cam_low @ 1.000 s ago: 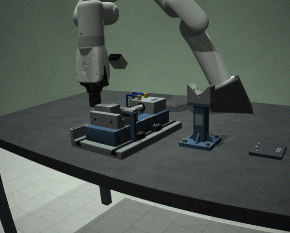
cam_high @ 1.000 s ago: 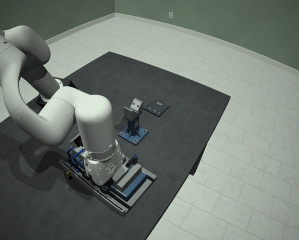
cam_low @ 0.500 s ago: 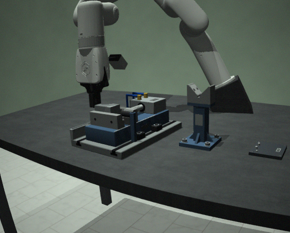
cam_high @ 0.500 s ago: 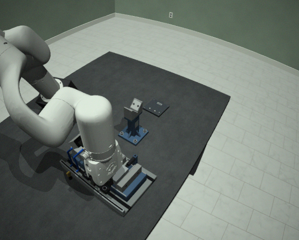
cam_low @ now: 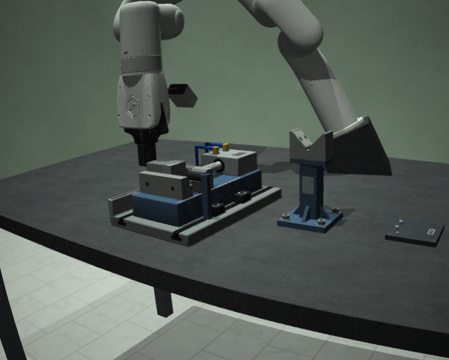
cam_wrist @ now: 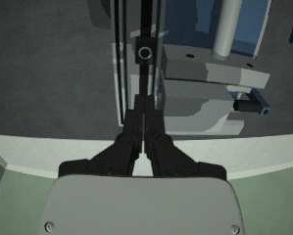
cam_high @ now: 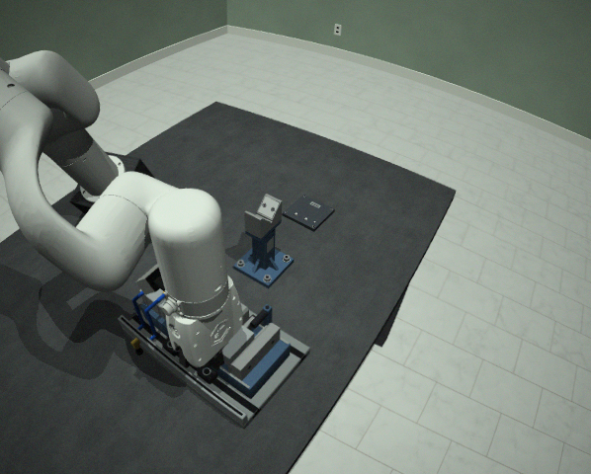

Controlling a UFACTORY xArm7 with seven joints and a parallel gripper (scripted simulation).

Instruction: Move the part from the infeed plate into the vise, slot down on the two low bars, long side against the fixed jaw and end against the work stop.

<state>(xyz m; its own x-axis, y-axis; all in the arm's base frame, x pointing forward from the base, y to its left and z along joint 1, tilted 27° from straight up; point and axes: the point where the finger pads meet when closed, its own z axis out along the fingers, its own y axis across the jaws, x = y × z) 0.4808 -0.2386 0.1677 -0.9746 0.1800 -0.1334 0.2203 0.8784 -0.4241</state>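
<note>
The part lies 1 cm ahead of my hand, 4 cm to the left of it and 3 cm below it. Also, from my hand: work stop: 2 cm ahead, 11 cm to the left, 3 cm below; moving jaw: 2 cm behind, 7 cm to the left, 4 cm below; fixed jaw: 4 cm ahead, 6 cm to the left, 4 cm below.
</note>
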